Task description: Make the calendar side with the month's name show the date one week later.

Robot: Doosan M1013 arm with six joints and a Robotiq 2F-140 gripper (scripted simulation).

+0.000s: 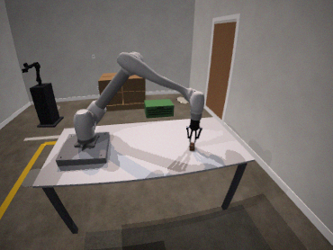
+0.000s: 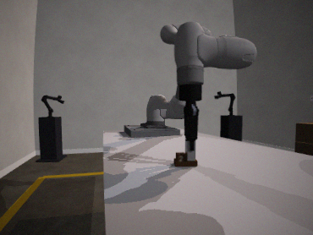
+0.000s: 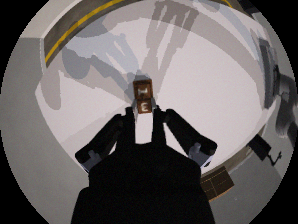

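Now: hand 2 cm to the left of the brown tray and 4 cm above it.
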